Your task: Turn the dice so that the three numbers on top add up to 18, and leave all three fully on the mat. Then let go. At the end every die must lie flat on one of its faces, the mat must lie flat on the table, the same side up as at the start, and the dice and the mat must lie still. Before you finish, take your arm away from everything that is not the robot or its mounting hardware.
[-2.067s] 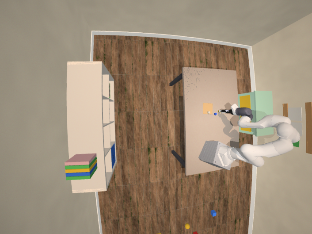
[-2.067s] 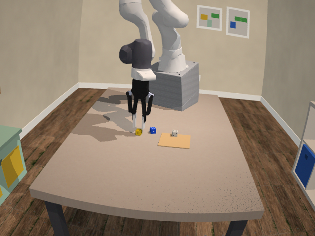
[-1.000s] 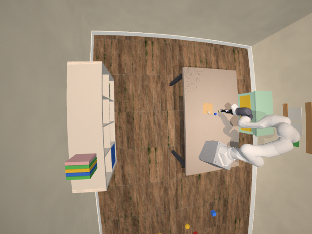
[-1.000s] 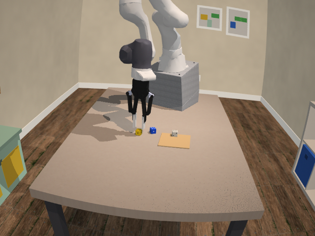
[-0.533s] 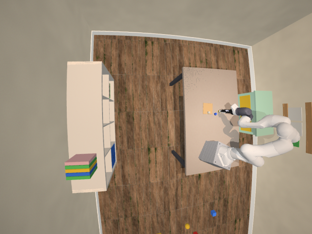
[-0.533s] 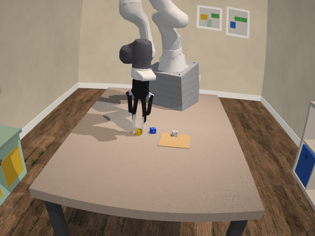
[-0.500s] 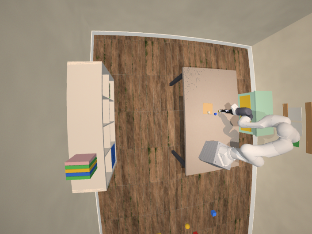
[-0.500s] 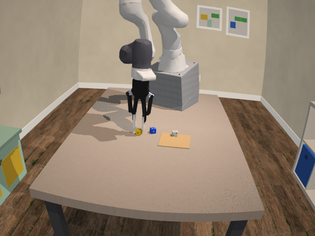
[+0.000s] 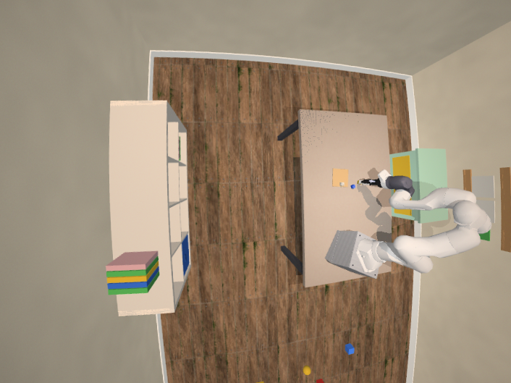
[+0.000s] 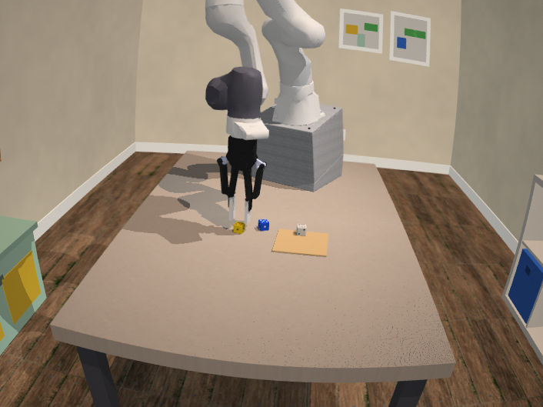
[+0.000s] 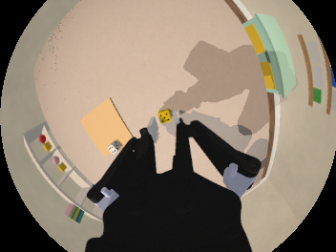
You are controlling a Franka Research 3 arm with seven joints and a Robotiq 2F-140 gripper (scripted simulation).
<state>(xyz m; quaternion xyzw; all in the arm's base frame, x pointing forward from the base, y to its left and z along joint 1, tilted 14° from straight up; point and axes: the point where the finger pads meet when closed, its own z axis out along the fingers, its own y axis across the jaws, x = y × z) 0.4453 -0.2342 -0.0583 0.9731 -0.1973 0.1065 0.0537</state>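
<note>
Right now the yellow die is 5 cm below my hand. Round my hand: blue die 2 cm behind, 7 cm to the left, 5 cm below; white die 3 cm ahead, 17 cm to the left, 5 cm below; mat 7 cm ahead, 16 cm to the left, 6 cm below.
</note>
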